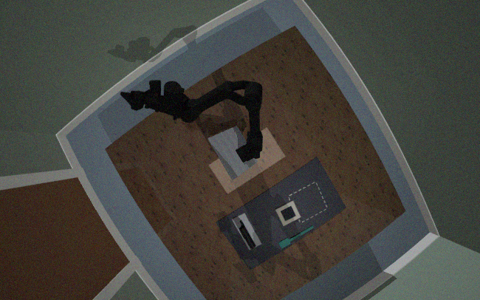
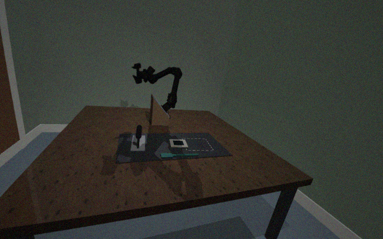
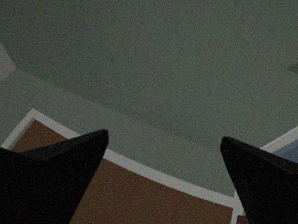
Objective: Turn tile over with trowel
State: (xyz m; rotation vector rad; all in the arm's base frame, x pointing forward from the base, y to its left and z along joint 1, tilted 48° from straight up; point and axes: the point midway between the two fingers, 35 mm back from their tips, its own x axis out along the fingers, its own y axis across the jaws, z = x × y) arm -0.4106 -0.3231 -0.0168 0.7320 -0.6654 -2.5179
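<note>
My gripper tip is 820 mm short of the trowel, 50 mm to the right of it and 320 mm above it. From my gripper tip the other things lie so: pale square tile 830 mm ahead, 290 mm to the left, 360 mm below; then teal bar 970 mm ahead, 240 mm to the left, 360 mm below; then dark mat 830 mm ahead, 260 mm to the left, 380 mm below.
</note>
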